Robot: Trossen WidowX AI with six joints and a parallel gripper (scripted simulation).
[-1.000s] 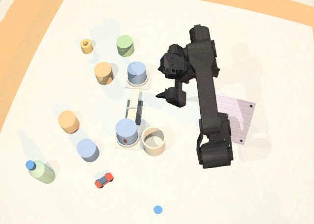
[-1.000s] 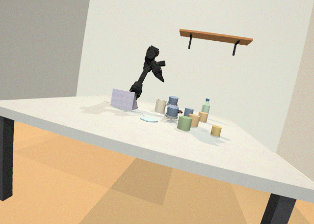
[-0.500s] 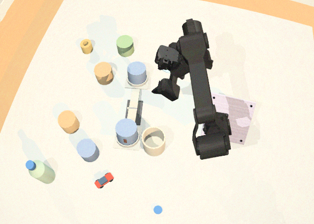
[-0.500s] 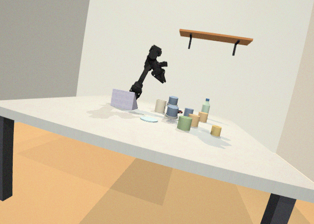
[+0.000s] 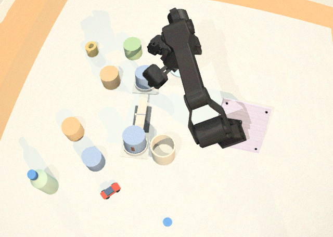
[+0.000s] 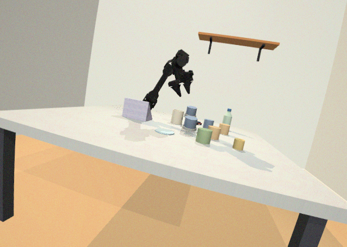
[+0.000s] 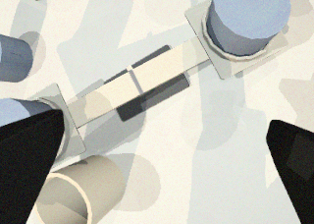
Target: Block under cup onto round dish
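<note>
The pale green block lies 7 cm ahead of my gripper tip, 7 cm to the right of it and 17 cm below it. The rest, counted from my gripper tip: beige cup (5 cm behind, 17 cm to the left, 17 cm below); then balance (6 cm ahead, 6 cm to the left, 17 cm below); then round pale dish (4 cm behind, 19 cm to the right, 20 cm below).
</note>
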